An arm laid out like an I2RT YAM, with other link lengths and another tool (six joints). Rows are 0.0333 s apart.
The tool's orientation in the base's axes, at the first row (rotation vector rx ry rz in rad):
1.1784, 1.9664, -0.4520
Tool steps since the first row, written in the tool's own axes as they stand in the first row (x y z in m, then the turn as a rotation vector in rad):
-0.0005, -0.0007, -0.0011, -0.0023, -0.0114, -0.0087
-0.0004, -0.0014, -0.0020, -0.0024, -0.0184, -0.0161
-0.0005, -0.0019, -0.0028, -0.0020, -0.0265, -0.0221
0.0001, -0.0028, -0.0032, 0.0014, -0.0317, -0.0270
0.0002, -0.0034, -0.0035, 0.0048, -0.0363, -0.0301
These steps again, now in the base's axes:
-0.0010, 0.0001, 0.0010, -0.0130, -0.0015, 0.0063
-0.0020, 0.0003, 0.0014, -0.0223, -0.0004, 0.0104
-0.0027, 0.0005, 0.0020, -0.0320, -0.0004, 0.0131
-0.0038, 0.0007, 0.0017, -0.0395, 0.0020, 0.0131
-0.0045, 0.0006, 0.0018, -0.0457, 0.0037, 0.0121

